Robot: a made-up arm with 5 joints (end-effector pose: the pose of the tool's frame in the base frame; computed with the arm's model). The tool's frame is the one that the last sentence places.
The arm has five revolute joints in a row. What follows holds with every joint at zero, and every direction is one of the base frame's. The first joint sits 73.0 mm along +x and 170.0 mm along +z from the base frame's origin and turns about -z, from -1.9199 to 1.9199 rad. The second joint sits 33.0 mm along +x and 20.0 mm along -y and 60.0 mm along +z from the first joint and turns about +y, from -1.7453 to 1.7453 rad. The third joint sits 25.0 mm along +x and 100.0 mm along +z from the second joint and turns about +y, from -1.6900 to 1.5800 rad. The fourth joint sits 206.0 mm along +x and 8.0 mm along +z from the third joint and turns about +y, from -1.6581 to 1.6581 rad. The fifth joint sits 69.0 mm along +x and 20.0 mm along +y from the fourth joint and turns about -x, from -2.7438 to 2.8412 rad. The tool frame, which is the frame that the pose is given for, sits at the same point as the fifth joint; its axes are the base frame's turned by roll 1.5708, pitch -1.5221 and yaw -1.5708 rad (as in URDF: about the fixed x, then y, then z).
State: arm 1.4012 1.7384 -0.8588 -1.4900 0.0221
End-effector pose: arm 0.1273 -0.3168 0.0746 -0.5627 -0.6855 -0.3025 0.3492
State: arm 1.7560 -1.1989 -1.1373 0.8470 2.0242
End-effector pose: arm 0.1087 0.1906 0.5014 -0.9560 0.2905 0.0045 0.0405
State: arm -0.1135 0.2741 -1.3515 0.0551 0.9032
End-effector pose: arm 0.2823 0.0239 0.5636 -0.3486 -0.8973 0.1260 0.2397
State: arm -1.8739 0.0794 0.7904 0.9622 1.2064
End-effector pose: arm 0.0172 0.1785 0.1088 -0.0456 0.1220 0.9900 0.0545
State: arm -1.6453 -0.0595 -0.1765 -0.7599 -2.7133
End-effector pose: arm 0.0516 0.2871 0.4452 0.7733 0.5672 -0.1502 0.2405
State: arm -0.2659 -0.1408 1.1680 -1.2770 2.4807
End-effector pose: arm 0.2891 0.0589 0.1774 -0.6976 -0.3701 0.5985 0.1350
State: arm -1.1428 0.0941 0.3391 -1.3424 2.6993
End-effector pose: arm 0.1975 0.2729 0.3024 0.6474 0.6895 -0.3077 0.1040
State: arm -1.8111 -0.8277 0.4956 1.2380 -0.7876
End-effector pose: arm 0.0228 0.2049 0.3365 0.3164 -0.0798 0.4427 0.8352
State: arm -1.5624 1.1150 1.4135 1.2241 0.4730
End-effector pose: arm 0.0723 -0.0866 0.1661 -0.4780 0.7473 0.3868 0.2520
